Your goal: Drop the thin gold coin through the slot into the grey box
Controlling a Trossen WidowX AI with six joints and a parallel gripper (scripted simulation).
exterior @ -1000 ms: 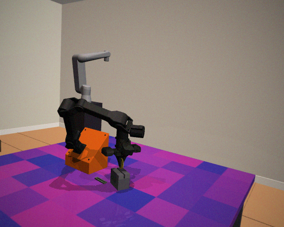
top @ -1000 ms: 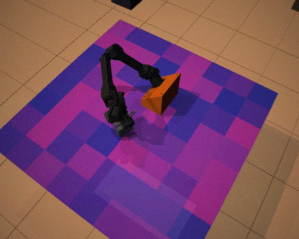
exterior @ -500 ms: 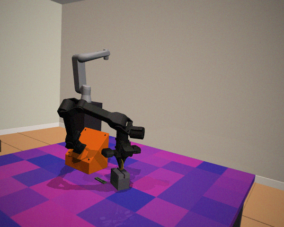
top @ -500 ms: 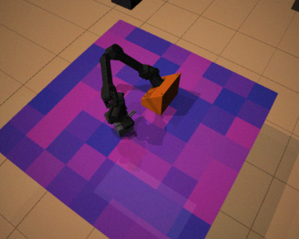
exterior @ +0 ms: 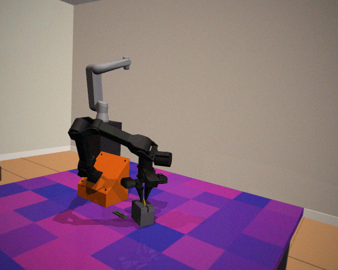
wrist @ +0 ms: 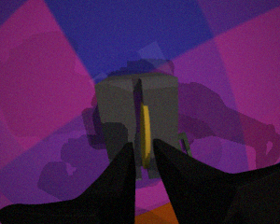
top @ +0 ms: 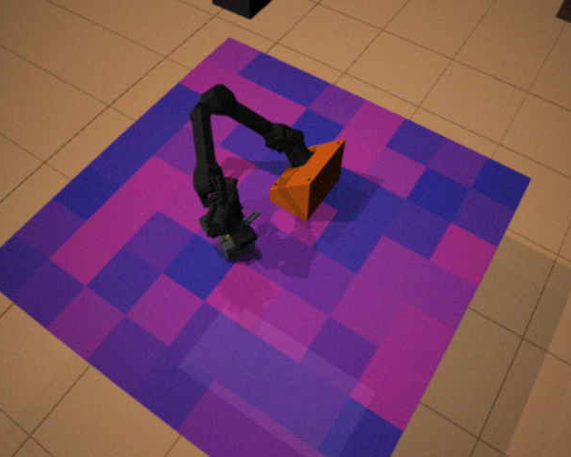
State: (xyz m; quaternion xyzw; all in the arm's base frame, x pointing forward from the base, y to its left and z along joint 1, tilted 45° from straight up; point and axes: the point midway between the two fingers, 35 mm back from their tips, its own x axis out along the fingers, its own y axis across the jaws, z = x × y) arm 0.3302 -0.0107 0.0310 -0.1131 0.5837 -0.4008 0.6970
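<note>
The thin gold coin is 10 mm below my gripper tip.
</note>
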